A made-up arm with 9 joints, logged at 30 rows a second.
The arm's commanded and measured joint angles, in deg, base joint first. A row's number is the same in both.
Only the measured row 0 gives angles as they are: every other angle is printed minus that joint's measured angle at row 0.
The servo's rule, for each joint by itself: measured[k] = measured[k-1] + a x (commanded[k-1-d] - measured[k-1]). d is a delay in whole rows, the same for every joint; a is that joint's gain. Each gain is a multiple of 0.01, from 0.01 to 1. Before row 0 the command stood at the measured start. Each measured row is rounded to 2 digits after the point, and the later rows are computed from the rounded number. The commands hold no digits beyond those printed.
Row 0, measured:
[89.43, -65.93, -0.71, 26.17, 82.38, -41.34, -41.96, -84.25, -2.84]
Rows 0 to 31, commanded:
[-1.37, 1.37, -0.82, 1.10, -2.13, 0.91, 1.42, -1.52, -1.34]
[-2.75, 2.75, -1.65, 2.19, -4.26, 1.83, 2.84, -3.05, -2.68]
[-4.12, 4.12, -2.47, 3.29, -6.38, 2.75, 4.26, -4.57, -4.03]
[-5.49, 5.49, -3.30, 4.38, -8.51, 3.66, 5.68, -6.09, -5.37]
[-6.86, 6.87, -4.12, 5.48, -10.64, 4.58, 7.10, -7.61, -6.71]
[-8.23, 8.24, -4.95, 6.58, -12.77, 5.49, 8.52, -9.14, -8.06]
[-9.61, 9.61, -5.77, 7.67, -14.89, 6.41, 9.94, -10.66, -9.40]
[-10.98, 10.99, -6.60, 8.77, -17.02, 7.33, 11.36, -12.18, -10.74]
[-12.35, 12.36, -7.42, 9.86, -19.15, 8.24, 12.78, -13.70, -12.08]
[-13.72, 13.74, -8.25, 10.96, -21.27, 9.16, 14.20, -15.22, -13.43]
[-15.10, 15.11, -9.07, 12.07, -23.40, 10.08, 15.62, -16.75, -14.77]
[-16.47, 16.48, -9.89, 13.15, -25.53, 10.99, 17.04, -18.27, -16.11]
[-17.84, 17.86, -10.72, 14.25, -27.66, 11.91, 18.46, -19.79, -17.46]
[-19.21, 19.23, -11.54, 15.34, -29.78, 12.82, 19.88, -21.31, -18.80]
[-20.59, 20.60, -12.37, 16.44, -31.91, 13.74, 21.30, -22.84, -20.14]
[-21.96, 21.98, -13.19, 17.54, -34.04, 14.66, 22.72, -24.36, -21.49]
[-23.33, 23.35, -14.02, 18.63, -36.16, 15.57, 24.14, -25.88, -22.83]
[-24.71, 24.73, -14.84, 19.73, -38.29, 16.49, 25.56, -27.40, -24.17]
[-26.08, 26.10, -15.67, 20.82, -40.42, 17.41, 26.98, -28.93, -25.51]
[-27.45, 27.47, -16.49, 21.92, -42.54, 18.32, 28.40, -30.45, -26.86]
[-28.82, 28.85, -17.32, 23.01, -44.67, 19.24, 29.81, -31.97, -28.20]
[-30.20, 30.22, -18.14, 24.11, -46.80, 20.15, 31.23, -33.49, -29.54]
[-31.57, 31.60, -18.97, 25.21, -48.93, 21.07, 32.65, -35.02, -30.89]
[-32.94, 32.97, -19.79, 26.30, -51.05, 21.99, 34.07, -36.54, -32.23]
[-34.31, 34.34, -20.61, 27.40, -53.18, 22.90, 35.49, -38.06, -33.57]
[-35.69, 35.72, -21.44, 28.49, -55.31, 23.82, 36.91, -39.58, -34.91]
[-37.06, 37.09, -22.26, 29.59, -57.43, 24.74, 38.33, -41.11, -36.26]
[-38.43, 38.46, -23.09, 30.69, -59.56, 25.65, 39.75, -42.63, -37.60]
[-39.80, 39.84, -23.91, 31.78, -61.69, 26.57, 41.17, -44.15, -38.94]
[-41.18, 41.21, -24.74, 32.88, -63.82, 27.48, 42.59, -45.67, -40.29]
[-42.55, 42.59, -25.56, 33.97, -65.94, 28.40, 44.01, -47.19, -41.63]
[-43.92, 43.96, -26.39, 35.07, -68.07, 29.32, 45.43, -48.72, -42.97]
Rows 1 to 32, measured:
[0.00, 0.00, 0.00, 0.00, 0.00, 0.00, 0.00, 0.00, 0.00]
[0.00, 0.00, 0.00, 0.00, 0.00, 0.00, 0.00, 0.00, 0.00]
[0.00, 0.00, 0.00, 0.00, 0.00, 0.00, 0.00, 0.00, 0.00]
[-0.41, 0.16, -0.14, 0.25, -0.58, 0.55, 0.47, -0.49, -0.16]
[-1.11, 0.47, -0.40, 0.70, -1.57, 1.32, 1.25, -1.31, -0.46]
[-2.01, 0.91, -0.75, 1.30, -2.87, 2.18, 2.24, -2.35, -0.89]
[-3.05, 1.46, -1.18, 2.01, -4.39, 3.07, 3.38, -3.55, -1.43]
[-4.19, 2.11, -1.68, 2.81, -6.08, 3.98, 4.61, -4.85, -2.06]
[-5.40, 2.85, -2.24, 3.68, -7.89, 4.89, 5.90, -6.22, -2.78]
[-6.66, 3.66, -2.84, 4.60, -9.78, 5.80, 7.23, -7.64, -3.57]
[-7.96, 4.54, -3.48, 5.56, -11.73, 6.72, 8.59, -9.09, -4.43]
[-9.28, 5.48, -4.15, 6.55, -13.73, 7.63, 9.97, -10.57, -5.35]
[-10.61, 6.47, -4.85, 7.56, -15.77, 8.55, 11.37, -12.06, -6.32]
[-11.96, 7.51, -5.57, 8.60, -17.83, 9.47, 12.77, -13.56, -7.33]
[-13.31, 8.59, -6.30, 9.65, -19.91, 10.38, 14.18, -15.07, -8.38]
[-14.67, 9.70, -7.05, 10.71, -22.00, 11.30, 15.59, -16.58, -9.47]
[-16.03, 10.84, -7.81, 11.77, -24.10, 12.21, 17.01, -18.09, -10.59]
[-17.40, 12.01, -8.59, 12.84, -26.21, 13.13, 18.43, -19.61, -11.74]
[-18.77, 13.21, -9.37, 13.92, -28.32, 14.05, 19.85, -21.13, -12.91]
[-20.14, 14.43, -10.16, 15.00, -30.44, 14.96, 21.27, -22.65, -14.10]
[-21.51, 15.67, -10.96, 16.09, -32.56, 15.88, 22.69, -24.17, -15.31]
[-22.88, 16.92, -11.76, 17.18, -34.68, 16.80, 24.11, -25.69, -16.53]
[-24.25, 18.19, -12.56, 18.27, -36.80, 17.71, 25.53, -27.21, -17.77]
[-25.62, 19.47, -13.37, 19.36, -38.92, 18.63, 26.94, -28.73, -19.02]
[-26.99, 20.76, -14.18, 20.45, -41.05, 19.54, 28.36, -30.25, -20.28]
[-28.36, 22.06, -14.99, 21.54, -43.18, 20.46, 29.78, -31.78, -21.55]
[-29.73, 23.37, -15.81, 22.63, -45.30, 21.38, 31.20, -33.30, -22.83]
[-31.10, 24.69, -16.63, 23.73, -47.43, 22.29, 32.62, -34.82, -24.12]
[-32.48, 26.01, -17.45, 24.82, -49.56, 23.21, 34.04, -36.34, -25.41]
[-33.85, 27.34, -18.27, 25.92, -51.68, 24.13, 35.46, -37.87, -26.71]
[-35.22, 28.67, -19.09, 27.02, -53.81, 25.04, 36.88, -39.39, -28.02]
[-36.59, 30.01, -19.91, 28.11, -55.94, 25.96, 38.30, -40.91, -29.33]
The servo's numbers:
d 3
a 0.30 0.12 0.17 0.23 0.27 0.60 0.33 0.32 0.12

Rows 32 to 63, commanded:
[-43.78, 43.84, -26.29, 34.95, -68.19, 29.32, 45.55, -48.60, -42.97]
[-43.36, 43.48, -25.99, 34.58, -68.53, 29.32, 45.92, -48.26, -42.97]
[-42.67, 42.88, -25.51, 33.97, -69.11, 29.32, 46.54, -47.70, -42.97]
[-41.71, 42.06, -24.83, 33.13, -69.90, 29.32, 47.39, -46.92, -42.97]
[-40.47, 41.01, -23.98, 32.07, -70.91, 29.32, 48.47, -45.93, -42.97]
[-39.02, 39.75, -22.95, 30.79, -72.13, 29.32, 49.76, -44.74, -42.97]
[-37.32, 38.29, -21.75, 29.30, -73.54, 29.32, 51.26, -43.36, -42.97]
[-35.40, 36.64, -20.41, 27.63, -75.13, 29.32, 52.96, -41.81, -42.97]
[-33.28, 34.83, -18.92, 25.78, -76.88, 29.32, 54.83, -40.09, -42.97]
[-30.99, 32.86, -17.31, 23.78, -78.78, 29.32, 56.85, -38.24, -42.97]
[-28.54, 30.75, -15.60, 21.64, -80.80, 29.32, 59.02, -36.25, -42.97]
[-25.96, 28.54, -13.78, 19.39, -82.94, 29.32, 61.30, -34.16, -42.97]
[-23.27, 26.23, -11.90, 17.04, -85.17, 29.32, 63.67, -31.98, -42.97]
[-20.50, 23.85, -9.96, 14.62, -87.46, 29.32, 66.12, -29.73, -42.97]
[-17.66, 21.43, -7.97, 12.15, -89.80, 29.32, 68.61, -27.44, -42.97]
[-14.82, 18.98, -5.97, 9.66, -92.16, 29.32, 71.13, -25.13, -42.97]
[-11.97, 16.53, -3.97, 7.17, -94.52, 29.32, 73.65, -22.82, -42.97]
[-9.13, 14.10, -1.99, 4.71, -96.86, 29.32, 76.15, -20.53, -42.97]
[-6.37, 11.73, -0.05, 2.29, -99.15, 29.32, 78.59, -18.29, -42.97]
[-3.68, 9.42, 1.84, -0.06, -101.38, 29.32, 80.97, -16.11, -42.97]
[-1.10, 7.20, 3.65, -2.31, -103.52, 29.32, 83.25, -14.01, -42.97]
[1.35, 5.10, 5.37, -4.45, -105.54, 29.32, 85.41, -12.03, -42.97]
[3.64, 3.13, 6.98, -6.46, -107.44, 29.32, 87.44, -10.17, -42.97]
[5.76, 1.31, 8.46, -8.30, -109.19, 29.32, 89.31, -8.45, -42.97]
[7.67, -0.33, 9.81, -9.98, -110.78, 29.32, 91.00, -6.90, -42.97]
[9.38, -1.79, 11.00, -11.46, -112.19, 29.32, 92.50, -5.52, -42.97]
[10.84, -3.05, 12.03, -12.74, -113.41, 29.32, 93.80, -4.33, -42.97]
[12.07, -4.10, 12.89, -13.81, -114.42, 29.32, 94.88, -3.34, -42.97]
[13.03, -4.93, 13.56, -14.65, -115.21, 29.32, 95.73, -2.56, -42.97]
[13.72, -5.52, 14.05, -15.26, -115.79, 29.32, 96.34, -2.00, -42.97]
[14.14, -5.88, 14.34, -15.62, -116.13, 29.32, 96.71, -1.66, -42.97]
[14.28, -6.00, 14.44, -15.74, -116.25, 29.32, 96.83, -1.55, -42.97]
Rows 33 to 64, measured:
[-37.97, 31.35, -20.73, 29.21, -58.07, 26.87, 39.72, -42.43, -30.65]
[-39.34, 32.70, -21.55, 30.30, -60.19, 27.79, 41.14, -43.95, -31.97]
[-40.71, 34.05, -22.37, 31.40, -62.32, 28.71, 42.56, -45.48, -33.29]
[-41.63, 35.22, -23.04, 32.22, -63.90, 29.08, 43.55, -46.48, -34.45]
[-42.15, 36.21, -23.54, 32.76, -65.15, 29.22, 44.33, -47.05, -35.47]
[-42.31, 37.01, -23.87, 33.04, -66.22, 29.28, 45.06, -47.26, -36.37]
[-42.13, 37.62, -24.03, 33.06, -67.21, 29.30, 45.83, -47.15, -37.16]
[-41.63, 38.03, -24.02, 32.83, -68.21, 29.31, 46.70, -46.76, -37.86]
[-40.85, 38.24, -23.84, 32.36, -69.27, 29.32, 47.71, -46.11, -38.47]
[-39.79, 38.25, -23.48, 31.66, -70.42, 29.32, 48.88, -45.23, -39.01]
[-38.47, 38.06, -22.96, 30.73, -71.69, 29.32, 50.23, -44.14, -39.49]
[-36.91, 37.67, -22.27, 29.59, -73.09, 29.32, 51.75, -42.84, -39.91]
[-35.13, 37.09, -21.43, 28.25, -74.63, 29.32, 53.43, -41.37, -40.28]
[-33.15, 36.33, -20.44, 26.73, -76.30, 29.32, 55.27, -39.73, -40.60]
[-30.99, 35.40, -19.31, 25.04, -78.09, 29.32, 57.26, -37.95, -40.88]
[-28.67, 34.30, -18.05, 23.20, -80.00, 29.32, 59.38, -36.04, -41.13]
[-26.22, 33.05, -16.67, 21.23, -82.01, 29.32, 61.60, -34.02, -41.35]
[-23.65, 31.66, -15.19, 19.14, -84.11, 29.32, 63.91, -31.91, -41.54]
[-21.00, 30.14, -13.62, 16.96, -86.28, 29.32, 66.29, -29.74, -41.71]
[-18.29, 28.51, -11.98, 14.71, -88.50, 29.32, 68.72, -27.53, -41.86]
[-15.54, 26.78, -10.28, 12.41, -90.76, 29.32, 71.17, -25.29, -41.99]
[-12.79, 24.97, -8.54, 10.08, -93.03, 29.32, 73.62, -23.05, -42.11]
[-10.06, 23.10, -6.78, 7.75, -95.28, 29.32, 76.05, -20.83, -42.21]
[-7.37, 21.19, -5.01, 5.44, -97.50, 29.32, 78.43, -18.65, -42.30]
[-4.75, 19.26, -3.25, 3.17, -99.67, 29.32, 80.73, -16.53, -42.38]
[-2.23, 17.32, -1.51, 0.96, -101.77, 29.32, 82.94, -14.49, -42.45]
[0.17, 15.40, 0.18, -1.17, -103.77, 29.32, 85.04, -12.56, -42.51]
[2.42, 13.51, 1.82, -3.20, -105.66, 29.32, 87.01, -10.75, -42.57]
[4.51, 11.67, 3.38, -5.10, -107.42, 29.32, 88.82, -9.08, -42.62]
[6.41, 9.90, 4.85, -6.86, -109.04, 29.32, 90.46, -7.56, -42.66]
[8.11, 8.22, 6.22, -8.46, -110.49, 29.32, 91.92, -6.21, -42.70]
[9.59, 6.64, 7.47, -9.88, -111.76, 29.32, 93.18, -5.04, -42.73]

